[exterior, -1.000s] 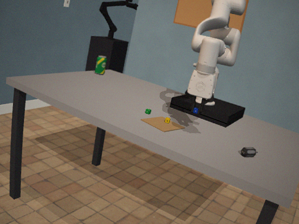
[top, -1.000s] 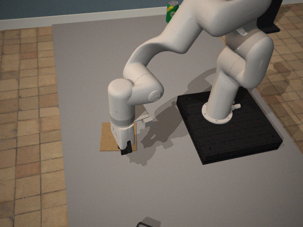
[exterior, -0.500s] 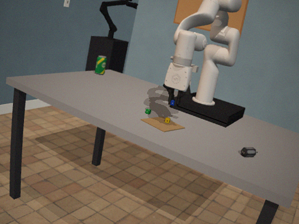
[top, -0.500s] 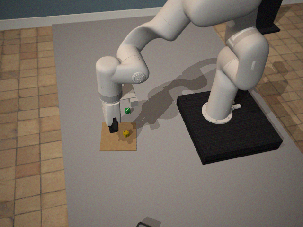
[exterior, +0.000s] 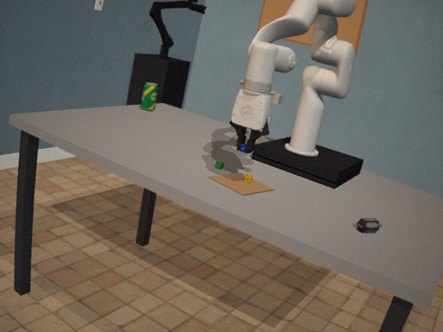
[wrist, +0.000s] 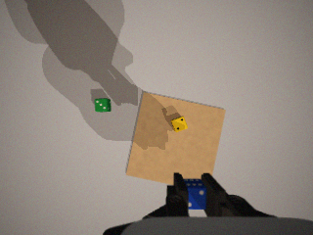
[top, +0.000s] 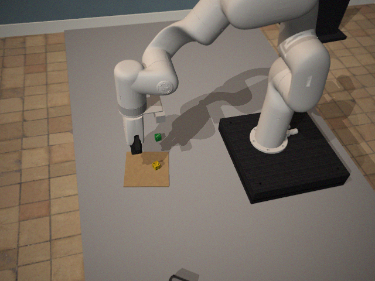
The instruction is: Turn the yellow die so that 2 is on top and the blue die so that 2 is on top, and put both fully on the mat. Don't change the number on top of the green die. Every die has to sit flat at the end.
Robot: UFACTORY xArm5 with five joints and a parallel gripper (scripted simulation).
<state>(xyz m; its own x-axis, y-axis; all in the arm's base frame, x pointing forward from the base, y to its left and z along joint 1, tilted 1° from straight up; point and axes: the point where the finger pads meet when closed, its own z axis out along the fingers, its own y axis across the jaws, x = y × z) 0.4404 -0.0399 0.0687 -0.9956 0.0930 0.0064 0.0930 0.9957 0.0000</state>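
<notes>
Right now my hand is 30 mm past the mat and 120 mm above it. Round my hand: blue die (10 mm below); then green die (100 mm behind, 110 mm to the right, 120 mm below); then yellow die (60 mm behind, 10 mm to the left, 110 mm below).
</notes>
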